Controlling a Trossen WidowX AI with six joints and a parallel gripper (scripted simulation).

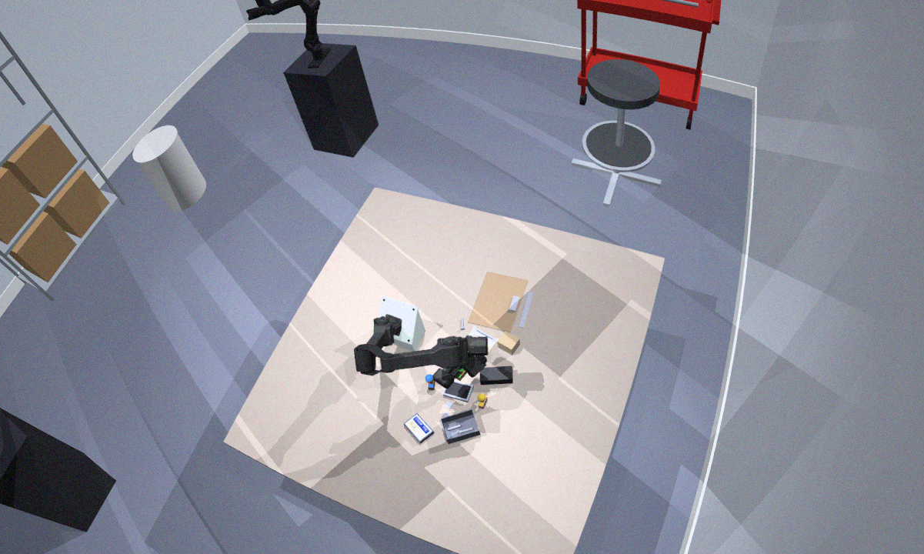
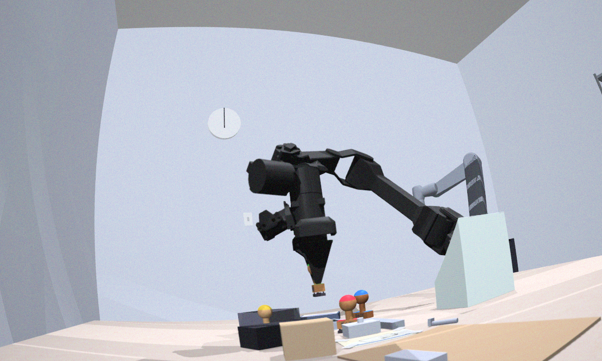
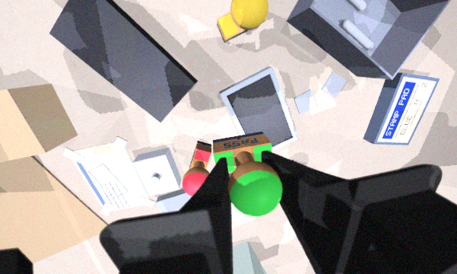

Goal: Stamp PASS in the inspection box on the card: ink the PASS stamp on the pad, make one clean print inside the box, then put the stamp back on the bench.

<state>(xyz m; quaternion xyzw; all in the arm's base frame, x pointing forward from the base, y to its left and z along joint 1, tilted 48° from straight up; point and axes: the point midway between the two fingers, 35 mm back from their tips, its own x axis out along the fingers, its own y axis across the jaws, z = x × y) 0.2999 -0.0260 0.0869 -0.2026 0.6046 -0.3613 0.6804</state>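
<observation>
Now: the inspection card 10 mm behind my gripper tip, 170 mm to the left of it and 100 mm below it. Also, from my gripper tip: yellow-knobbed stamp: 90 mm ahead, 40 mm to the right, 70 mm below; then ink pad: 10 mm behind, 30 mm to the right, 90 mm below; then red-knobbed stamp: 30 mm behind, 50 mm to the left, 70 mm below.
</observation>
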